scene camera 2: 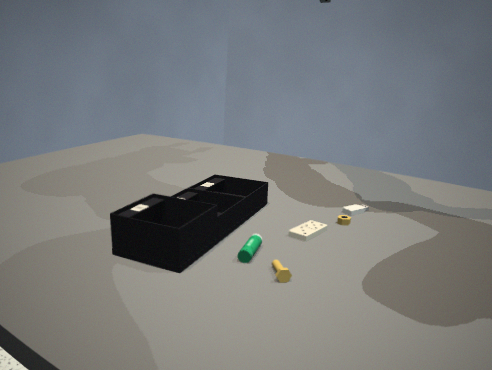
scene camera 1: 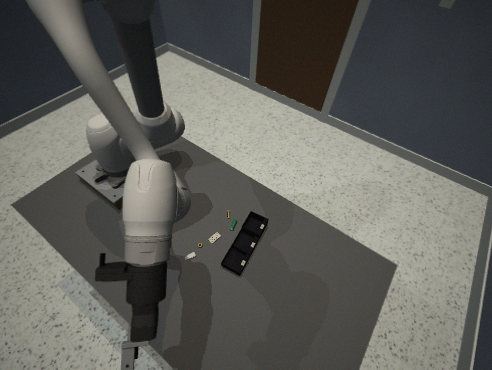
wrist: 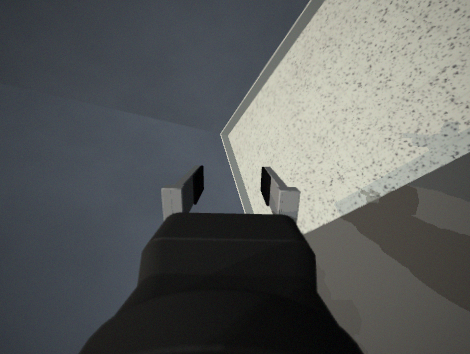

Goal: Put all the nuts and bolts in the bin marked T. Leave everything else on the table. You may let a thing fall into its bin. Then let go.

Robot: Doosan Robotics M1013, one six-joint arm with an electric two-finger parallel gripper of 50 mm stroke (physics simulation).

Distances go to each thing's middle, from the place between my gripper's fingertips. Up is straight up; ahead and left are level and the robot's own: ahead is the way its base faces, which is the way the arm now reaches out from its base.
The black three-bin tray (scene camera 2: 172,232) lies 120 mm behind my hand, 460 mm to the left of it and 350 mm below it.
